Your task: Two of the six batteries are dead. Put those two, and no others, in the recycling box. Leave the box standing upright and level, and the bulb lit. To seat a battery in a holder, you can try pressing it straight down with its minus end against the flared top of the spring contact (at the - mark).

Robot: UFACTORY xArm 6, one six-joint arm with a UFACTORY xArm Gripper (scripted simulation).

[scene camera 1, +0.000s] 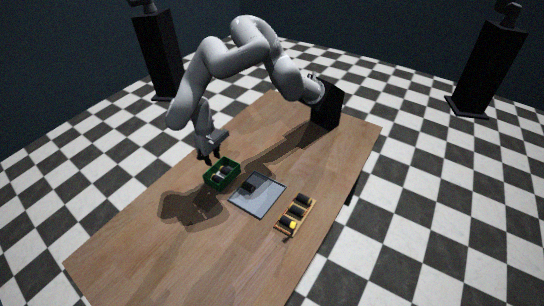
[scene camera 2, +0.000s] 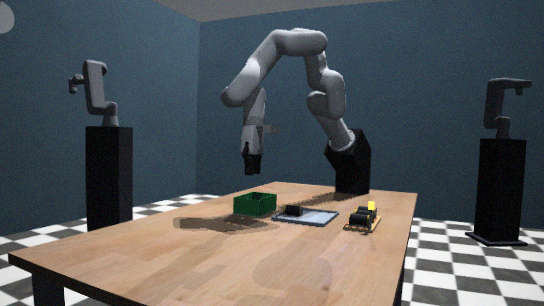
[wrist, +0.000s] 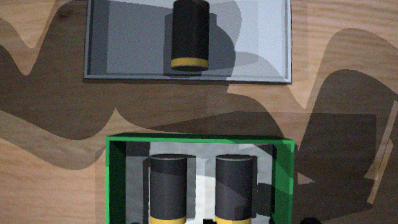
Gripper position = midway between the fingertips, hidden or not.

Observation:
In view: my gripper (scene camera 2: 252, 174), a green recycling box (scene camera 2: 254, 204) and a grey tray (scene camera 1: 267, 191).
The grey tray also shows in scene camera 2 (scene camera 2: 316, 215) and in the wrist view (wrist: 242, 48).

